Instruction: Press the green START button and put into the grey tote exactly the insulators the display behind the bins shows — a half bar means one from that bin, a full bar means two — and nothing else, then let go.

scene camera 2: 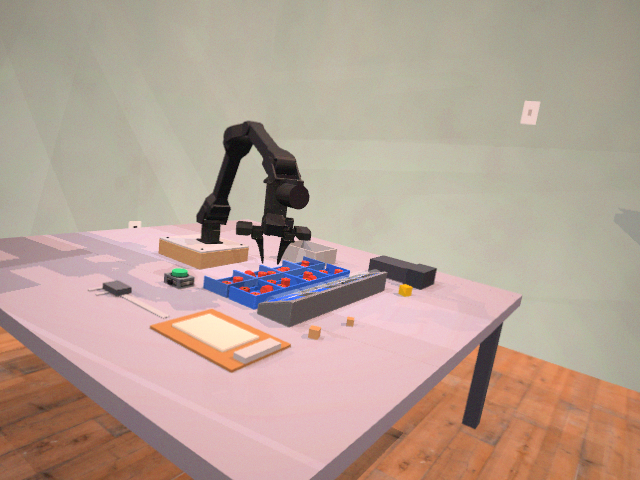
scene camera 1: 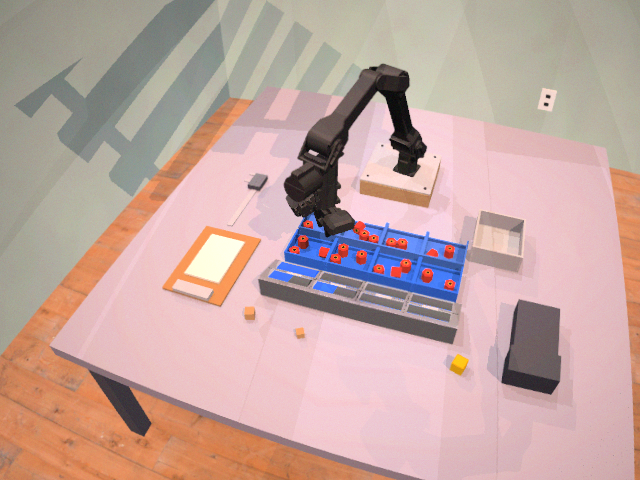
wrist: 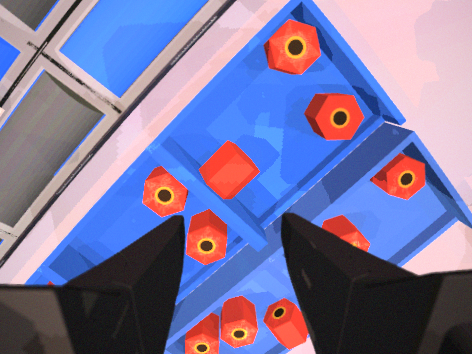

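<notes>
My gripper [scene camera 2: 270, 262] [wrist: 233, 225] is partly open and empty, above the blue bins [scene camera 1: 439, 292] [scene camera 2: 217, 285] [wrist: 330, 170]. In the wrist view its fingers hang over the end bins, which hold red insulators [wrist: 334, 117]; some stand, and one [wrist: 229, 170] lies on its side by a divider. The display [scene camera 1: 356, 310] [scene camera 2: 320, 304] shows a full blue bar [scene camera 1: 297, 270] [wrist: 130, 45] back left, and half bars front left [scene camera 1: 280, 275] and second from left in front [scene camera 1: 324, 286]. The grey tote [scene camera 1: 496, 259] [scene camera 2: 323, 256] looks empty. The green button [scene camera 2: 179, 272] is hidden in scene camera 1.
A dark stepped block [scene camera 1: 532, 346] [scene camera 2: 400, 271] and a yellow cube [scene camera 1: 459, 364] [scene camera 2: 405, 290] lie right of the display. An orange clipboard [scene camera 1: 235, 268] [scene camera 2: 206, 350], a dark plug [scene camera 1: 257, 180] [scene camera 2: 116, 287] and two small orange cubes [scene camera 1: 249, 313] [scene camera 1: 299, 333] also lie there.
</notes>
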